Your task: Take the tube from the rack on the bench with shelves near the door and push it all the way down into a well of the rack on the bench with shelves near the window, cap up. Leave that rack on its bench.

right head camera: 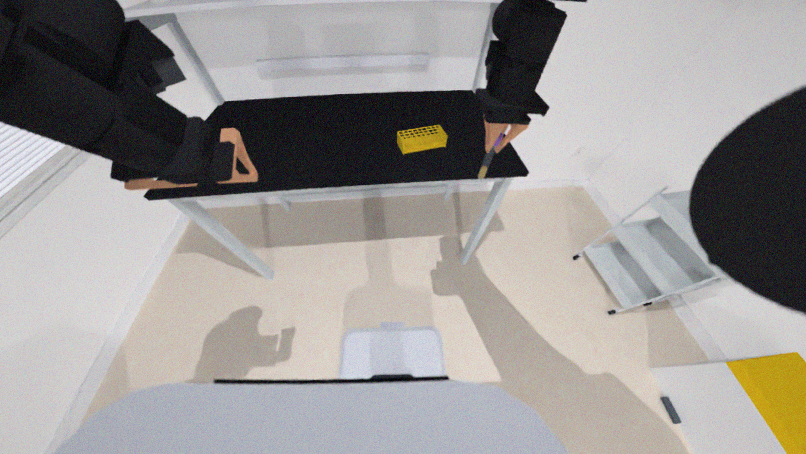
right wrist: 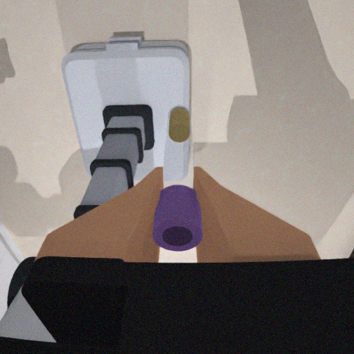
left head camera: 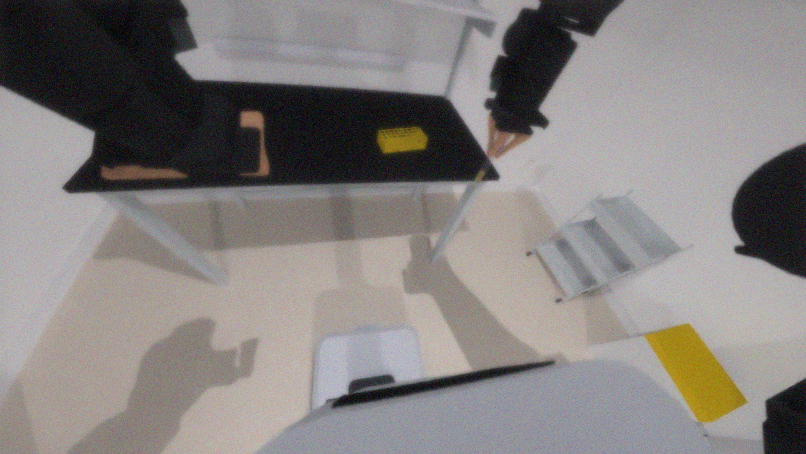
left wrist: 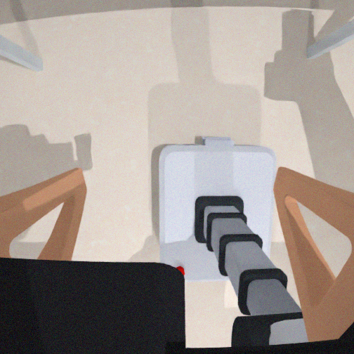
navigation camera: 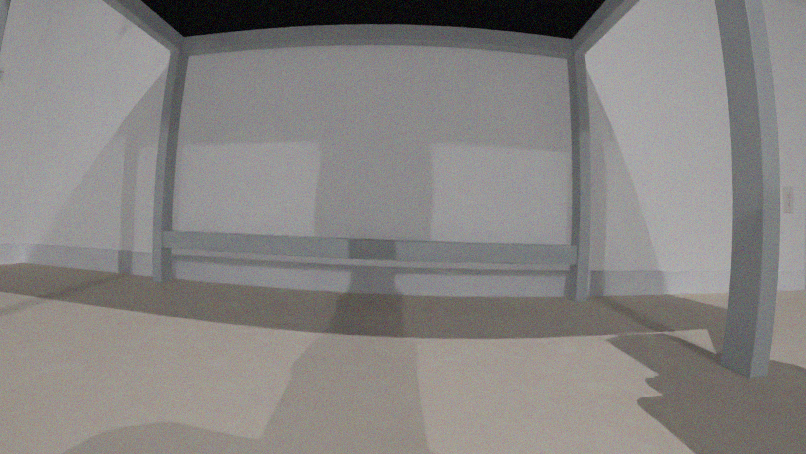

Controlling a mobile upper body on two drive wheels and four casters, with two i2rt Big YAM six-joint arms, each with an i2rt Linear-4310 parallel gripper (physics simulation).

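Frame: origin at the left arm's base, x ahead, y left, z up, level; centimetres.
Seen in the pictures: left gripper, fingertip midpoint: [right head camera: 226, 179] [left head camera: 227, 171]; right gripper, fingertip midpoint: [right head camera: 491, 151] [left head camera: 491, 156].
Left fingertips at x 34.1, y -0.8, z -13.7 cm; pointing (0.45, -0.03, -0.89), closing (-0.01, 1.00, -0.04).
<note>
Offsets run from my left fingertips to a thing's middle. "spot": to the spot under its first point. Level surfaces: height alone.
The tube @(dx +10.6, dy -44.3, dz -5.1 cm) [right head camera: 489, 157] [right wrist: 179, 125] has a purple cap [right wrist: 178, 217] and a yellowish lower end. My right gripper [left head camera: 496, 151] [right head camera: 494, 147] [right wrist: 178, 177] is shut on it, cap toward the palm, and the tube points downward, slightly slanted in the head views. In the right head view it overlaps the right front part of the black bench top @(dz -35.8 cm) [left head camera: 327, 157] [right head camera: 327, 163]. The yellow rack @(dx +60.6, dy -37.0, dz -33.0 cm) [left head camera: 402, 140] [right head camera: 422, 140] stands on that bench, left of the right gripper, with wells on top. My left gripper [left wrist: 179, 178] is open and empty; in the head views it overlaps the bench's left front part.
The bench's grey front legs @(spot: dx +36.1, dy +65.8, dz -73.2 cm) [left head camera: 169, 242] [right head camera: 225, 239] and uprights [right head camera: 194, 62] frame it. A grey wheeled cart [left head camera: 611, 248] [right head camera: 648, 253] stands at the right, and a white cabinet with a yellow top [left head camera: 696, 372] [right head camera: 772, 394] nearer. In the navigation camera a bench leg @(spot: dx +47.1, dy -72.7, dz -98.7 cm) [navigation camera: 750, 197] stands close at the right.
</note>
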